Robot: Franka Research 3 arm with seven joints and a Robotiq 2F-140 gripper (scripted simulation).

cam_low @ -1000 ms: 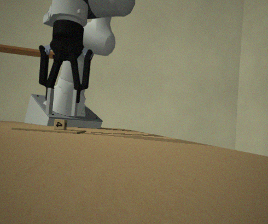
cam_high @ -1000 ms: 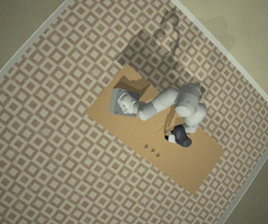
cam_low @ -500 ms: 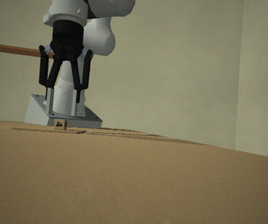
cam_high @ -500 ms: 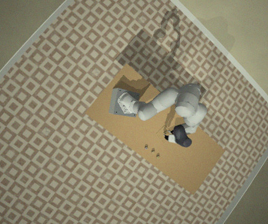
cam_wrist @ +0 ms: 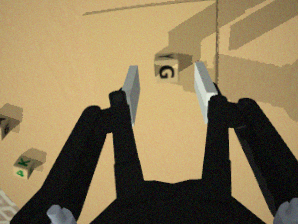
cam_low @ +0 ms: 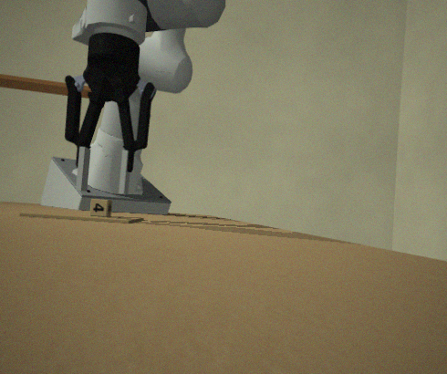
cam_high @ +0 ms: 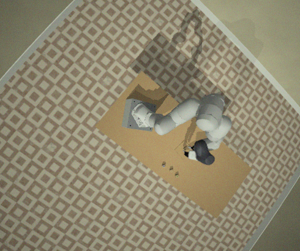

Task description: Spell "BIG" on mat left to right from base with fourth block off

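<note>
My hand is 10 mm short of the thin mat, 10 mm to the left of it and 70 mm above it.
</note>
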